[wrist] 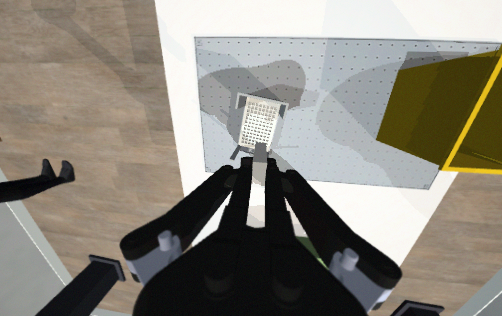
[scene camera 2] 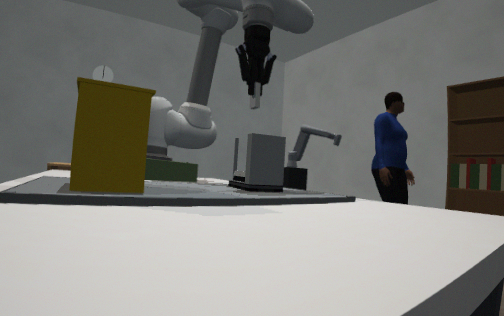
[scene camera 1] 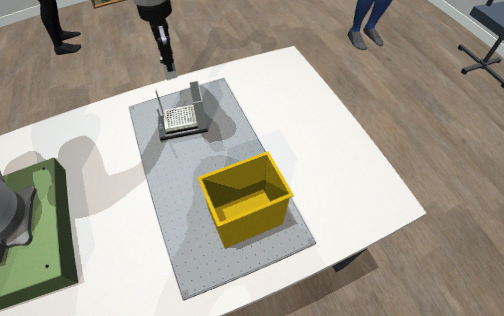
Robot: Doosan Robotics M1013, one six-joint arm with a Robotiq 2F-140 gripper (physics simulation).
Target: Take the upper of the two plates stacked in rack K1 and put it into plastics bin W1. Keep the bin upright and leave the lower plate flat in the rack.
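Places are measured from the arm's base along level axes (x back, y right, z up), in millimetres.
Where they show: gripper, fingertip midpoint: [wrist: 260,152] [scene camera 2: 254,108] [scene camera 1: 171,77]; arm's base, origin of the base link: [scene camera 2: 148,159] [scene camera 1: 5,221].
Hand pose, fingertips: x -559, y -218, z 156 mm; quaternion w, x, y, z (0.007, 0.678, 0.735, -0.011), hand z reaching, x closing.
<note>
Each offset is from my fingertips to the centre of the thing. "spot": to the spot under its first point. Level surfaces: height alone.
Rack K1 {dx +4, dy -15, dz -153 mm} [scene camera 1: 196,94] [scene camera 2: 265,161] [wrist: 265,98] stands on the grey board, with a tall grey panel on one side. A cream perforated plate {dx -6, dy -14, dz -184 mm} [scene camera 1: 180,116] [scene camera 2: 240,174] [wrist: 259,120] lies flat in it. I cannot tell it apart from a plate beneath. The yellow bin W1 {dx -99, dy +361, dz -134 mm} [scene camera 1: 257,220] [scene camera 2: 110,140] [wrist: 420,110] stands upright on the board; its floor shows no plate in scene camera 1. My gripper [scene camera 1: 171,74] [scene camera 2: 255,106] [wrist: 260,152] is shut and empty, with narrow grey tips pointing down. It hangs above the top of the rack's panel, apart from rack and plate.
The perforated grey board [scene camera 1: 172,220] [scene camera 2: 200,200] [wrist: 345,150] lies on the white table {dz -237 mm} [scene camera 1: 340,150] [scene camera 2: 225,260] [wrist: 300,20]. A green base block [scene camera 1: 47,225] [scene camera 2: 170,171] carries the arm. A thin post {spot: dx +57, dy -53, dz -132 mm} [scene camera 1: 159,102] [scene camera 2: 236,155] rises at the rack's other side.
</note>
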